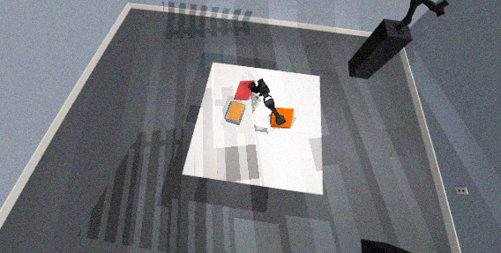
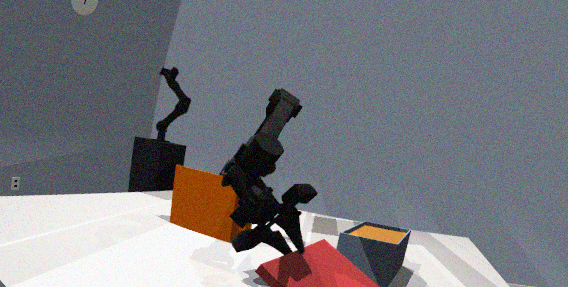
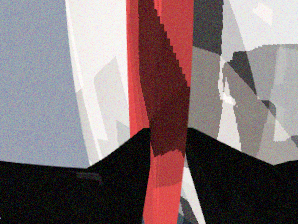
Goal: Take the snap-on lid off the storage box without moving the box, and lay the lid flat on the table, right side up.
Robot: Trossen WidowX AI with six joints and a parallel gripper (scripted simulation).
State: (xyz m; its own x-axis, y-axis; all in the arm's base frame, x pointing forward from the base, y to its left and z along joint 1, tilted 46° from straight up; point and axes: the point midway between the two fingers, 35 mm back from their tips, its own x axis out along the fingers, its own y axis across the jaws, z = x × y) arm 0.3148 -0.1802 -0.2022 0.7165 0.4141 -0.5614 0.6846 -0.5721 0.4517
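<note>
Now: the red lid 7 cm ahead of my gripper tip, 3 cm below it and 1 cm to the right of it. Round my gripper tip: storage box 28 cm to the left, 12 cm ahead, 4 cm below.
</note>
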